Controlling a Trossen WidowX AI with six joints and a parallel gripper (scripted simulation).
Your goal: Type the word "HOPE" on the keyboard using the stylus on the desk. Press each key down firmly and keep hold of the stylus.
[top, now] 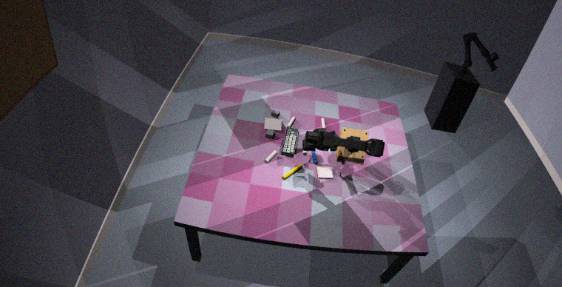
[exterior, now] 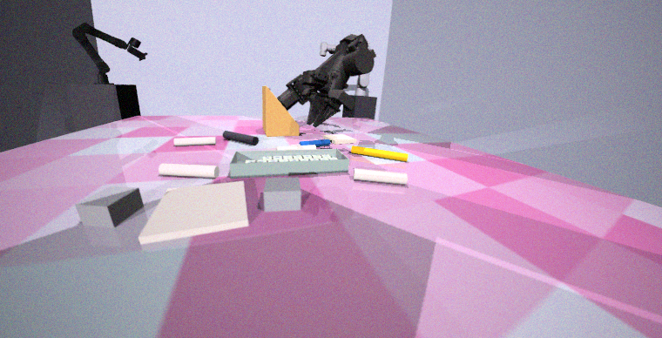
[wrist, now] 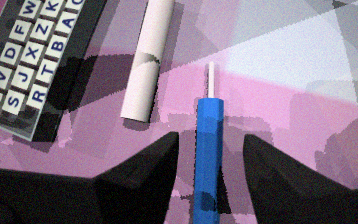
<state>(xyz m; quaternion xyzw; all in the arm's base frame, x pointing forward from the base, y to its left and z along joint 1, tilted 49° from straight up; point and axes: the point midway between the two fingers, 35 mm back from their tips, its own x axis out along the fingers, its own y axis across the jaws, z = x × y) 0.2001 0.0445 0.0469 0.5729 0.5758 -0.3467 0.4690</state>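
Right now my gripper tip is 20 mm to the left of the blue stylus and 50 mm above it. From my gripper tip the other things lie so: white flat plate 250 mm ahead, 220 mm to the right, 60 mm below; black cylinder 80 mm behind, 180 mm to the right, 50 mm below; yellow cylinder 120 mm ahead, 140 mm to the left, 50 mm below.
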